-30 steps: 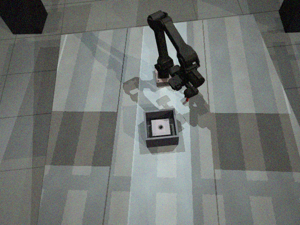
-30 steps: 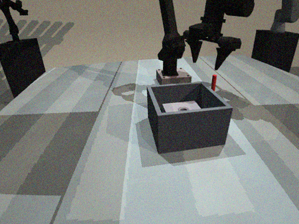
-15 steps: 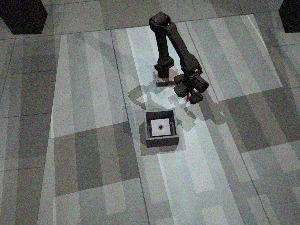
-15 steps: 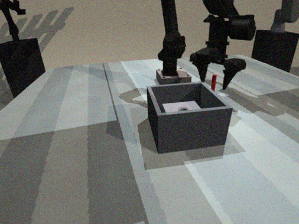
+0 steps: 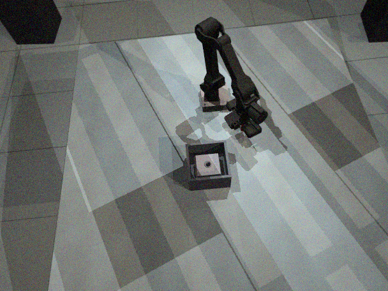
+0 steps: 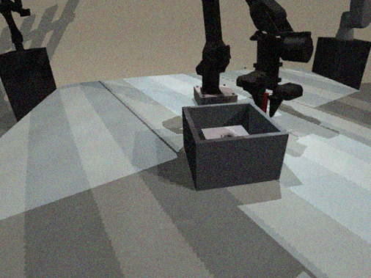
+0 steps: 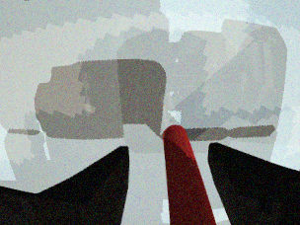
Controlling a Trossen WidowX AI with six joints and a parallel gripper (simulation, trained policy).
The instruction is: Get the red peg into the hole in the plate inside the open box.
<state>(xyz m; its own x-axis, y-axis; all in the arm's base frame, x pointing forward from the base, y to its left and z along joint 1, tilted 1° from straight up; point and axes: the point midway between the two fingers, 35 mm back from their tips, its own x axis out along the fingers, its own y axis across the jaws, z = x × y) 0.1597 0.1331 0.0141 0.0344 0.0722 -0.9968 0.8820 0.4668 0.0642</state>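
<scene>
Now: the box 19 cm ahead of my gripper tip, 15 cm to the right of it and 1 cm above it. From my gripper tip the other things lie so: red peg: 2 cm above.
</scene>
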